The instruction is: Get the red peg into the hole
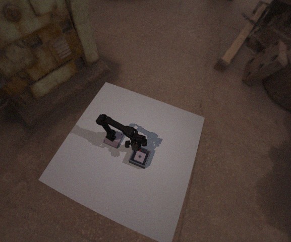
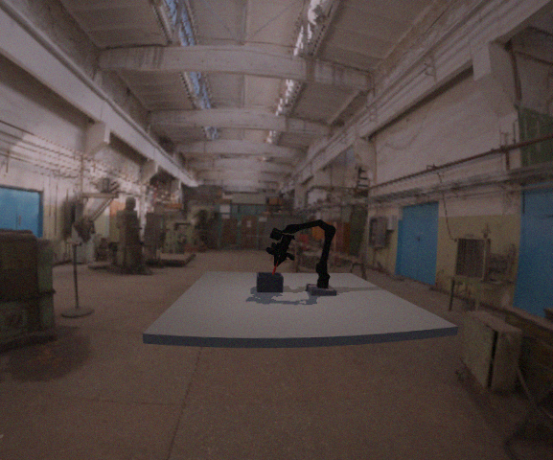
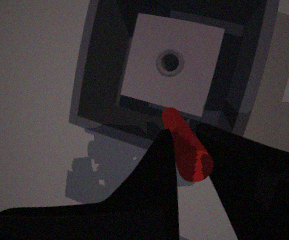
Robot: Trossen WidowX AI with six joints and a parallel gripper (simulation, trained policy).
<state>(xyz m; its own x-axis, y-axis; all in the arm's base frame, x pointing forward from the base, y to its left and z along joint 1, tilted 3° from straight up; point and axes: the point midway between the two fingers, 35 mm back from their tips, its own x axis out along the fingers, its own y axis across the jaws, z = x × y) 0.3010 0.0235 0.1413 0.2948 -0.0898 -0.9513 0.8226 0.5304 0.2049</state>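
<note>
Now: gripper tip 4 cm short of the dark box, 3 cm to the left of it and 13 cm above it. Also, from my gripper tip: red peg: 1 cm below.
</note>
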